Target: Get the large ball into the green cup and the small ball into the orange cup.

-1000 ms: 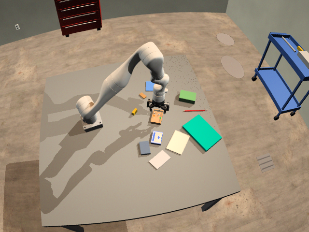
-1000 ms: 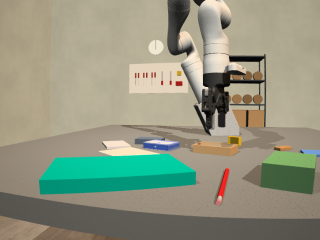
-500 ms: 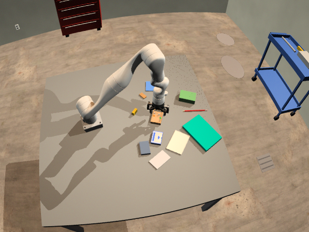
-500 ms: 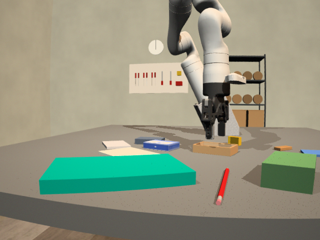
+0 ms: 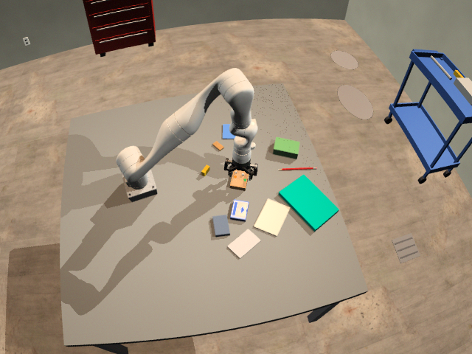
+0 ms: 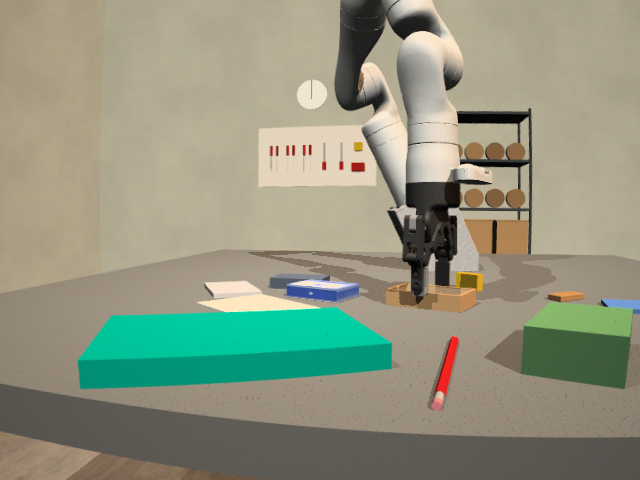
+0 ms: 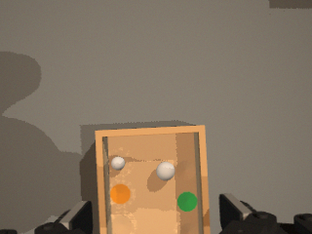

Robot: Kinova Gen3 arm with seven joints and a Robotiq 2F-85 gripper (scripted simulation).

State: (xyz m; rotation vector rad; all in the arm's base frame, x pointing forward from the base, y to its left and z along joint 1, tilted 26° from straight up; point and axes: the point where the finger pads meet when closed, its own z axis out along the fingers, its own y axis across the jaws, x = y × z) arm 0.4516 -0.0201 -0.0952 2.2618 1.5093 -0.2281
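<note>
Now: the covered wooden puzzle 20 mm below my hand. From my hand the other things lie so: yellow block 140 mm behind, 70 mm to the left, 10 mm below; grey box 130 mm behind, 220 mm to the right, 20 mm below; cream sheet 90 mm ahead, 220 mm to the right, 20 mm below.
</note>
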